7 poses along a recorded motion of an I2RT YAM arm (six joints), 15 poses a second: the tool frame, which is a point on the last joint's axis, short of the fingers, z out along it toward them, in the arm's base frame.
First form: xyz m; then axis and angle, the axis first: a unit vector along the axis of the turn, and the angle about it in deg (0 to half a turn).
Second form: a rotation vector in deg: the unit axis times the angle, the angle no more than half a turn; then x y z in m. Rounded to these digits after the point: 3 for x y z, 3 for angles.
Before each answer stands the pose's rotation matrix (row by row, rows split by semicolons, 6 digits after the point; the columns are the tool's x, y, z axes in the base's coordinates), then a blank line. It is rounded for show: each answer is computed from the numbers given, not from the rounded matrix.
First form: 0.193 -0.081 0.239 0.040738 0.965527 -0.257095 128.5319
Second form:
-0.620257 0.264952 0.738297; -0.137279 0.890033 -0.434736; -0.772293 -0.371001 -0.515677

5.236 124.101 -33.045 0.193 -0.081 0.239
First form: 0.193 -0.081 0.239 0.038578 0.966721 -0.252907 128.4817
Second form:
-0.619850 0.258478 0.740928; -0.137476 0.893822 -0.426828; -0.772584 -0.366429 -0.518501

4.957 124.206 -32.494 0.193 -0.081 0.239
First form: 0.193 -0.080 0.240 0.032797 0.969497 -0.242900 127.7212
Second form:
-0.610086 0.243384 0.754029; -0.140883 0.903168 -0.405511; -0.779710 -0.353626 -0.516722

4.189 123.825 -31.023 0.193 -0.080 0.240
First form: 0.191 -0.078 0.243 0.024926 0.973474 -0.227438 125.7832
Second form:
-0.583735 0.222959 0.780732; -0.146053 0.917041 -0.371085; -0.798700 -0.330644 -0.502745

3.135 122.447 -28.608 0.191 -0.078 0.243
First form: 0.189 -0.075 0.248 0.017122 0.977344 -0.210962 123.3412
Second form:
-0.549169 0.202172 0.810888; -0.150309 0.930580 -0.333809; -0.822083 -0.305201 -0.480658

2.112 120.547 -26.020 0.189 -0.075 0.248
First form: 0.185 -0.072 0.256 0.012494 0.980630 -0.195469 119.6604
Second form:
-0.494625 0.188172 0.848491; -0.151542 0.942651 -0.297396; -0.855793 -0.275682 -0.437742

1.495 117.343 -23.390 0.185 -0.072 0.256
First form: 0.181 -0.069 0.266 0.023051 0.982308 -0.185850 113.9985
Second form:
-0.405965 0.201637 0.891367; -0.137932 0.950664 -0.277870; -0.903420 -0.235754 -0.358125

2.628 111.982 -21.187 0.181 -0.069 0.266
